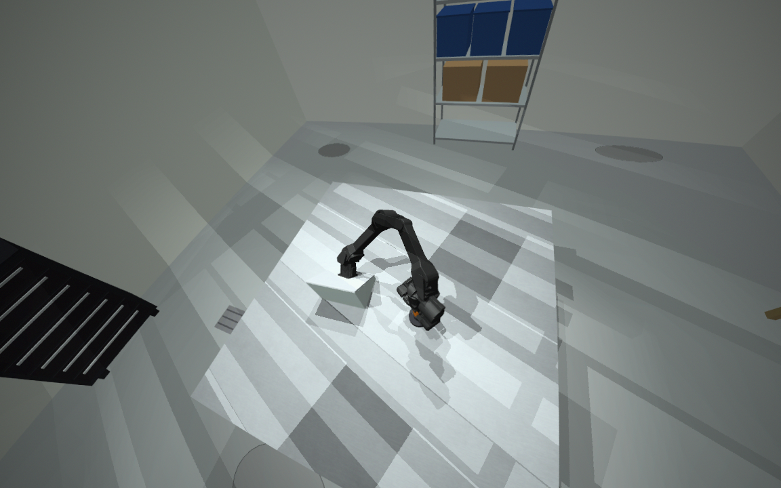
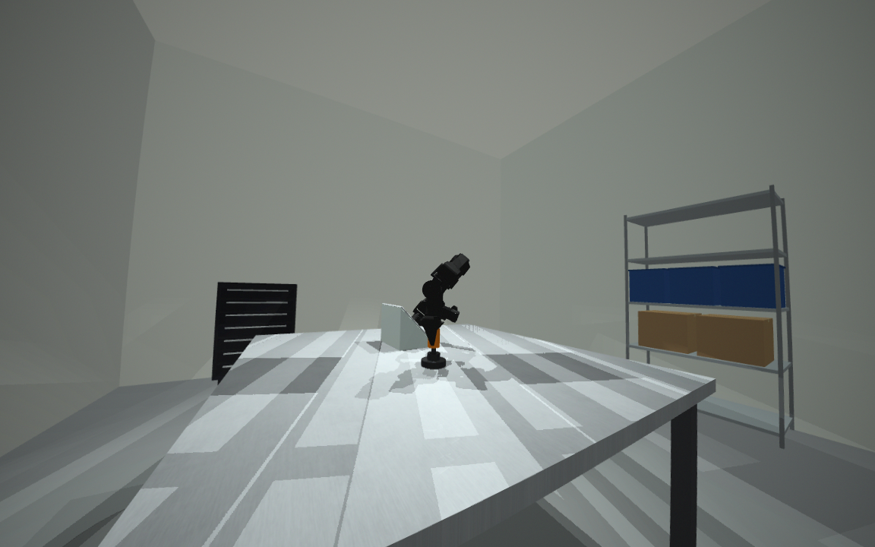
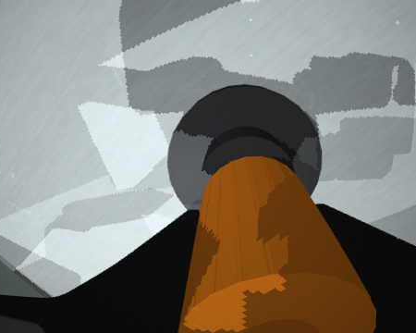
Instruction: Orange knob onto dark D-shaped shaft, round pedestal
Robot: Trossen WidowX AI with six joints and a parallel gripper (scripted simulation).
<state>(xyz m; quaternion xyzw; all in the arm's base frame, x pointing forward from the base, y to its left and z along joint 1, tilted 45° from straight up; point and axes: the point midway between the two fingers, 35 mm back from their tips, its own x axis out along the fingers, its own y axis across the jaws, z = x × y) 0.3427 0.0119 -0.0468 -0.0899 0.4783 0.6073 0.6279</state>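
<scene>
My gripper tip is now 2 cm below the orange knob. The rest, counted from my gripper tip: dark round pedestal 4 cm below.
</scene>
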